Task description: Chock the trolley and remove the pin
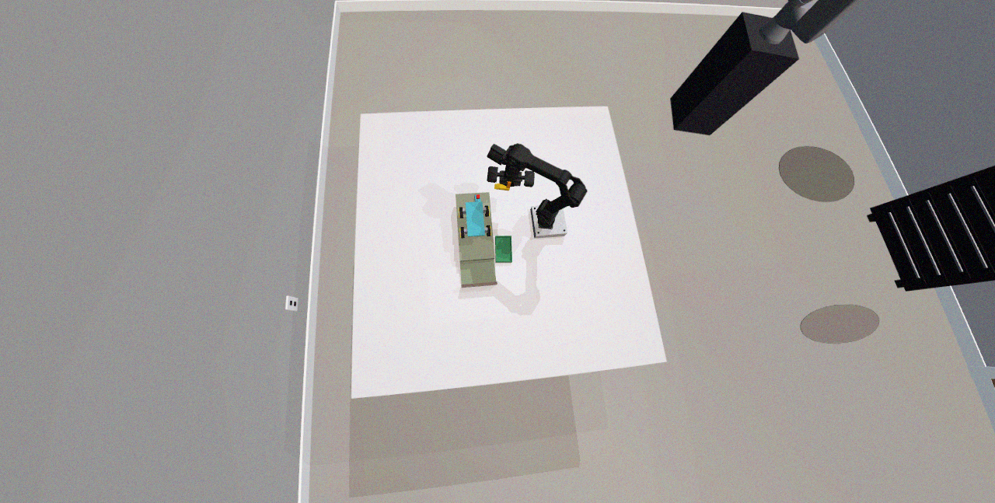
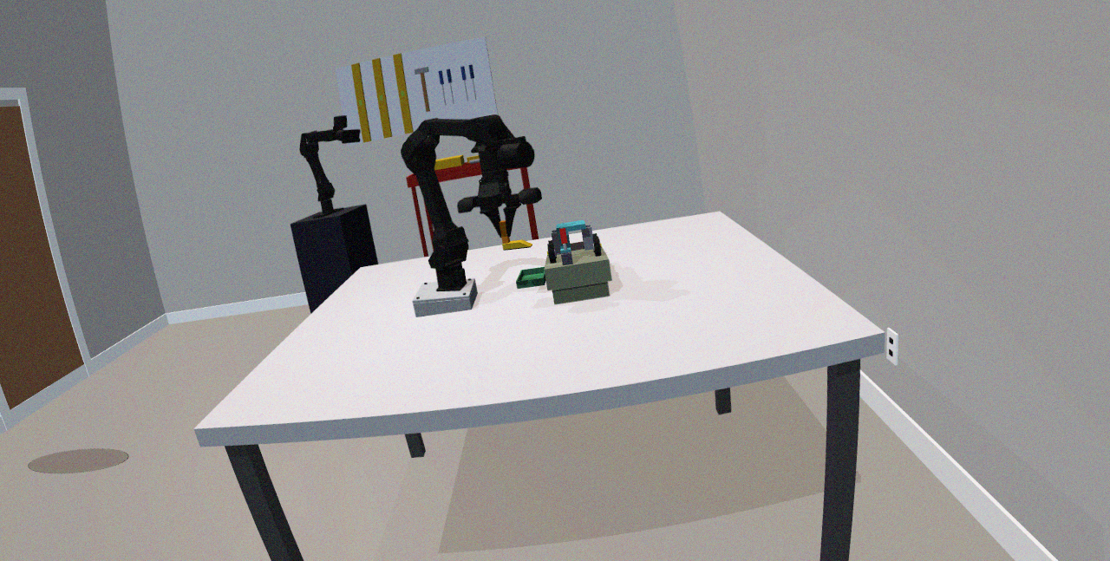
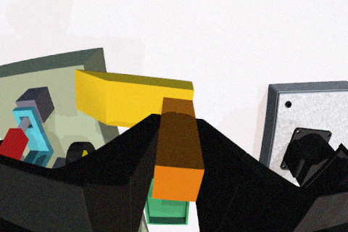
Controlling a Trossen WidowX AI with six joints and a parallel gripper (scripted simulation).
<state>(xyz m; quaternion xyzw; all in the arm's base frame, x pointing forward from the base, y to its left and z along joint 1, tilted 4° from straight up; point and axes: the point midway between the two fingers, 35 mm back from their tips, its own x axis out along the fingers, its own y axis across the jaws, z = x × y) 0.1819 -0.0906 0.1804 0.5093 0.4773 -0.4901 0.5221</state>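
The yellow chock lies 2 cm ahead of my gripper tip and 1 cm below it. Round my gripper tip: cyan trolley 12 cm ahead, 15 cm to the left, 6 cm below; then olive ramp 12 cm ahead, 16 cm to the left, 13 cm below; then red-headed stop pin 12 cm ahead, 5 cm to the left, 5 cm below.
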